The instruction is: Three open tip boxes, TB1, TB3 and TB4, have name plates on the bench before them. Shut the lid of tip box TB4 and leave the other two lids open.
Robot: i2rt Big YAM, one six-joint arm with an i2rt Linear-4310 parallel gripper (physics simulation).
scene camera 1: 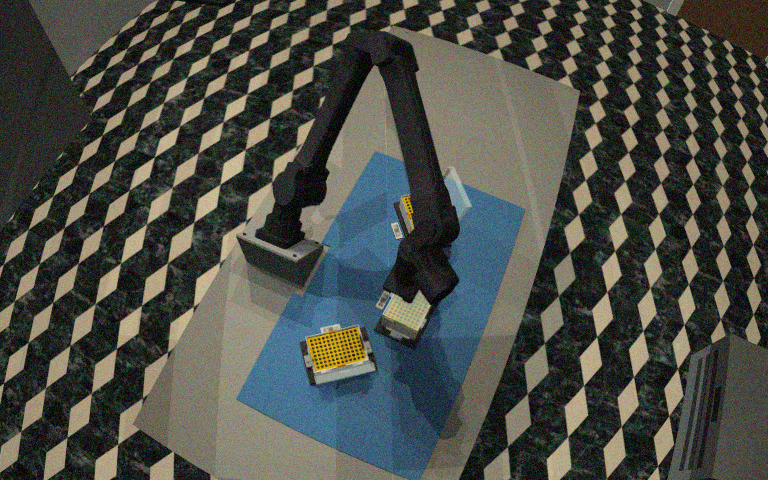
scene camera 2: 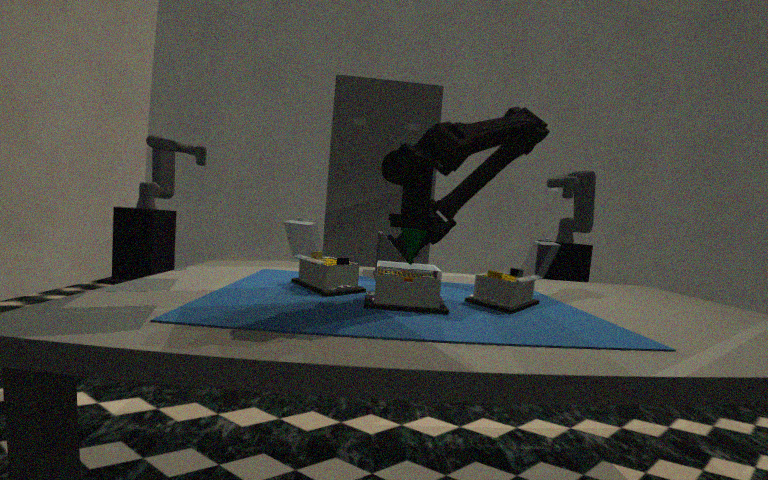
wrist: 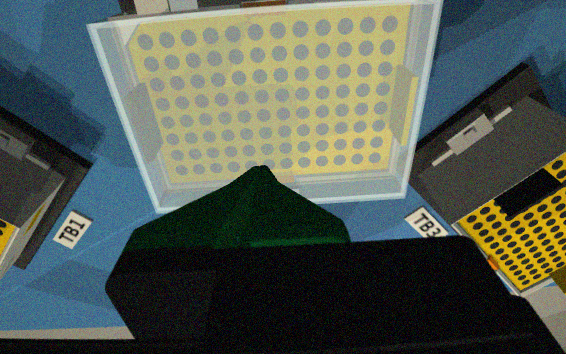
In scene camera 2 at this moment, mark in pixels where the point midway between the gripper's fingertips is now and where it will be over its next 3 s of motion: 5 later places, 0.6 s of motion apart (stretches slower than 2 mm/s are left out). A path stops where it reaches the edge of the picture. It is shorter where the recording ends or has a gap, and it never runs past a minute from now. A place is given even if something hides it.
My gripper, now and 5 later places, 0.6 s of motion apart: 410, 263; 410, 254; 410, 252; 411, 252; 412, 254; 413, 255
